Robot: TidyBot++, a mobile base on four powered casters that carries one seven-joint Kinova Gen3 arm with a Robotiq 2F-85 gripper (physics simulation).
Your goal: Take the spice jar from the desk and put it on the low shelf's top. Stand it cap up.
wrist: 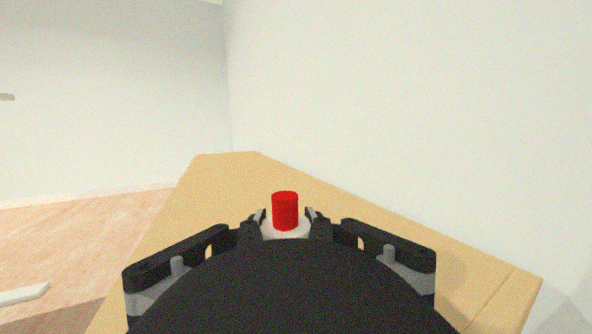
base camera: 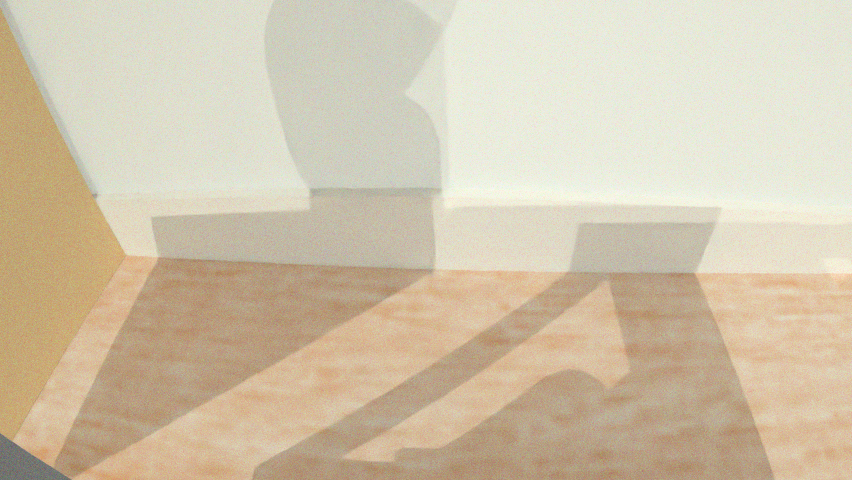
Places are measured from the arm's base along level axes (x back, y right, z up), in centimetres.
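Pixels of known places: gripper, between the fingertips: (wrist: 285,217).
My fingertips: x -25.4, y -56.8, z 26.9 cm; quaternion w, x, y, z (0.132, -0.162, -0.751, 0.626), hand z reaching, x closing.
Observation:
Behind a point stands the place of what it marks.
The spice jar (wrist: 285,211) @(z 29.7, x -23.6, y -52.8 cm) has a red cap and a whitish body. It shows in the middle of the wrist view, cap up and looking upright. My gripper (wrist: 285,217) @(z 26.9, x -25.4, y -56.8 cm) is shut on the jar's body, one fingertip on each side. The gripper's dark housing hides the jar's lower part, so I cannot tell its height over the wood. A long light-wood top (wrist: 225,182) @(z 21.3, x -23.4, y -92.3 cm), which looks like the low shelf's, runs along the wall behind and below the jar. A wooden panel (base camera: 47,238) @(z -29.1, x -37.2, y -42.7 cm) at the left of the base camera view looks like part of the same furniture.
A white wall (wrist: 400,110) @(z 38.0, x -47.6, y -60.0 cm) (base camera: 626,107) @(z -21.9, x -44.5, y 13.0 cm) borders the wooden top on its right. The wood floor (wrist: 90,240) @(z -39.7, x 65.8, y -206.3 cm) (base camera: 357,369) @(z -39.7, x -31.9, y -9.4 cm) lies to its left in the wrist view. A white bar-like piece (wrist: 25,293) shows at the lower left. Shadows cross the floor and wall in the base view.

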